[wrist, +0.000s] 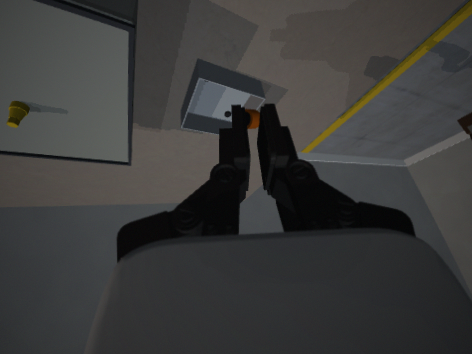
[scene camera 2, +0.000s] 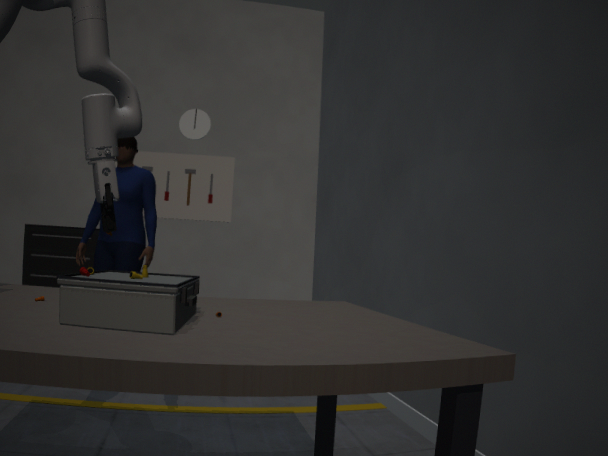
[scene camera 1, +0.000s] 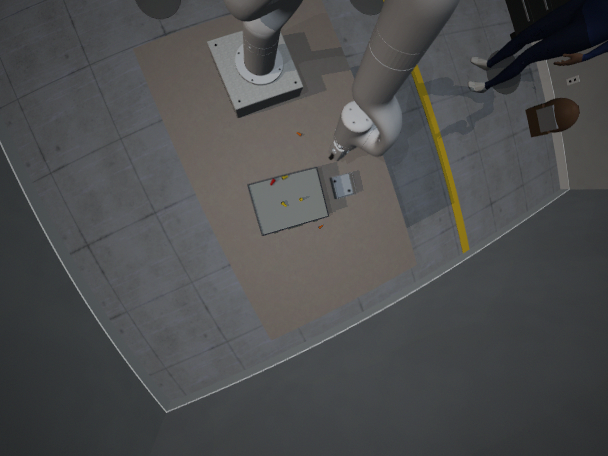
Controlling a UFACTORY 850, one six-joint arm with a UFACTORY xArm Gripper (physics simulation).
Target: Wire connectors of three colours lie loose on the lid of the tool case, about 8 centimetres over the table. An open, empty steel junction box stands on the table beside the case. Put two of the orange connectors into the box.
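Observation:
My gripper (scene camera 1: 331, 157) (scene camera 2: 109, 232) (wrist: 251, 124) is shut on an orange connector (wrist: 254, 119), held at its fingertips high above the table. In scene camera 1 it is above the near side of the steel junction box (scene camera 1: 342, 186) (wrist: 210, 103), which stands open beside the tool case (scene camera 1: 287, 220) (scene camera 2: 117, 305) (wrist: 65, 135). The box floor shows two dark holes and no connector. It does not show in scene camera 2. Two other orange connectors lie on the table: one (scene camera 1: 299, 134) (scene camera 2: 40, 299) toward the arm base, one (scene camera 1: 321, 227) (scene camera 2: 218, 314) beyond the case.
On the lid lie a red connector (scene camera 1: 273, 182) (scene camera 2: 85, 271) and yellow connectors, one (scene camera 1: 284, 177) beside the red and two (scene camera 1: 284, 204) (scene camera 1: 301, 199) farther in. The arm's base plate (scene camera 1: 225, 65) is on the table (scene camera 1: 280, 295) (scene camera 2: 310, 345). A person (scene camera 2: 131, 200) stands behind.

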